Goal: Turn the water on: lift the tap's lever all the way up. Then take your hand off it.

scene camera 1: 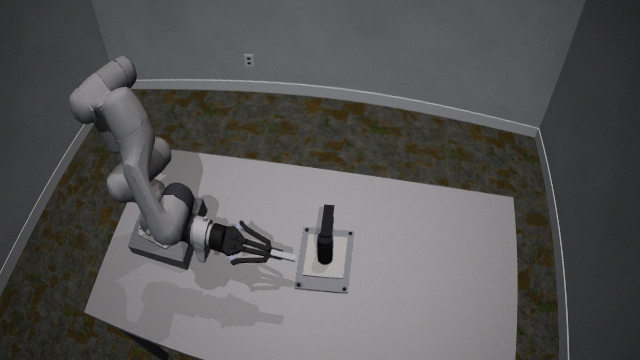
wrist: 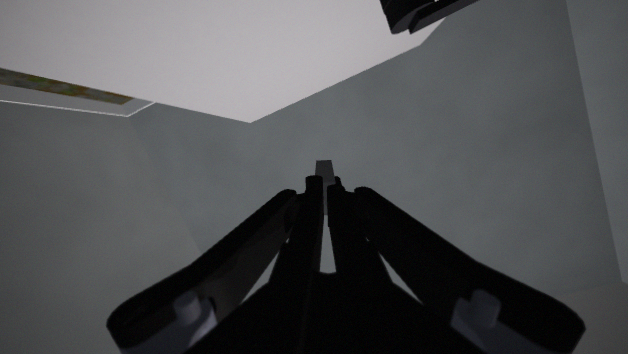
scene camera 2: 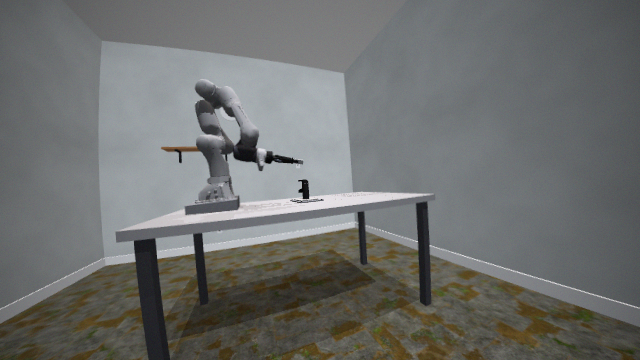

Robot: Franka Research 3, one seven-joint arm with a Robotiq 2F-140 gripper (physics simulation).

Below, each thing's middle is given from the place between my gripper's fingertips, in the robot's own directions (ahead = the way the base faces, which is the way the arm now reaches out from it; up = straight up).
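The grey base plate (scene camera 1: pixel 302 282), if you measure from my hand, is 5 cm ahead and 15 cm to the left of it, and it's 26 cm below it.
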